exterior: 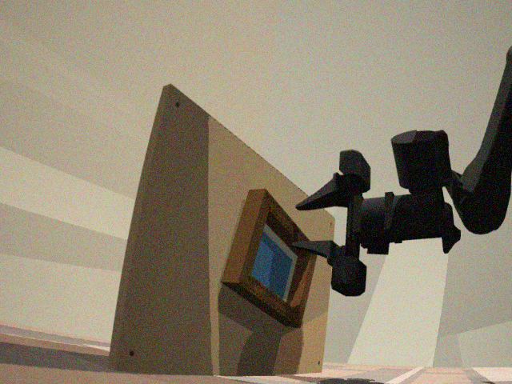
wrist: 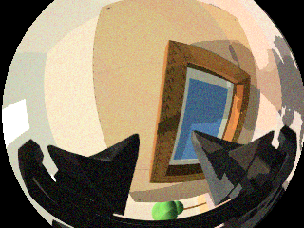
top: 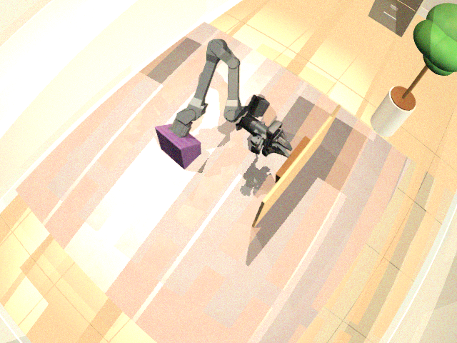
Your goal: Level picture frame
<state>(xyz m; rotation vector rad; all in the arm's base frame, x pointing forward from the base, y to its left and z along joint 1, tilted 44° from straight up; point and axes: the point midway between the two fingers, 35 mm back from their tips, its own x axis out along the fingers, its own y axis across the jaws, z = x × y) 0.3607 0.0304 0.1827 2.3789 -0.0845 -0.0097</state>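
The picture frame lies 5 cm below my gripper tip, 3 cm ahead of it and 1 cm to the left of it. Also, from my gripper tip: wall panel: 6 cm below, 4 cm ahead.
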